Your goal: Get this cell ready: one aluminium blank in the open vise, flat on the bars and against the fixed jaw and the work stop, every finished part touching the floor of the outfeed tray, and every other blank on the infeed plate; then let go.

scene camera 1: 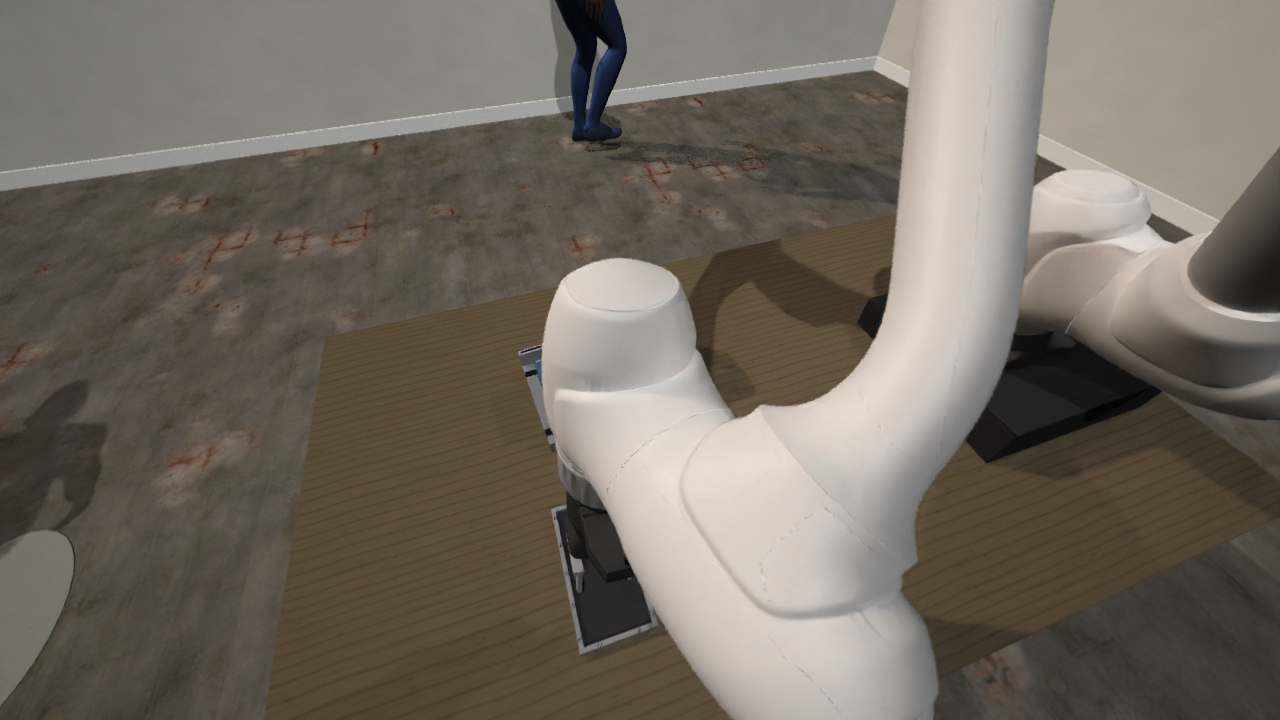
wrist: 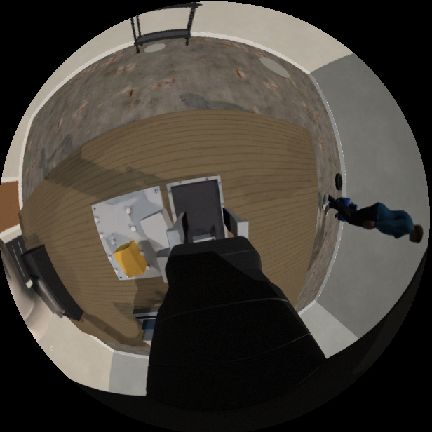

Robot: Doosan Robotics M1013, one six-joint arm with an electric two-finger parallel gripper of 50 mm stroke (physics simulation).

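Note:
My gripper (scene camera 1: 601, 582) (wrist: 204, 217) is open and empty, low over the outfeed tray (scene camera 1: 617, 641) (wrist: 195, 181), which has a dark floor and pale rim. A grey part (wrist: 202, 238) shows between and behind the fingers at the tray's near end, partly hidden by the gripper; its contact with the floor cannot be told. The infeed plate (wrist: 112, 210) lies beside the tray in the wrist view. A grey blank (wrist: 156, 229) is at its tray-side edge, with another grey block (wrist: 162, 260) partly hidden near it. The vise and anything in it are hidden.
A yellow block (wrist: 131, 259) lies on the infeed plate among small white pegs. The edge of the blue and silver vise station (scene camera 1: 540, 407) (wrist: 149, 326) shows. A black base (scene camera 1: 1065, 402) (wrist: 52, 282) stands on the wooden table (scene camera 1: 429, 465) (wrist: 240, 145). A person (scene camera 1: 595, 67) (wrist: 380, 217) stands beyond it.

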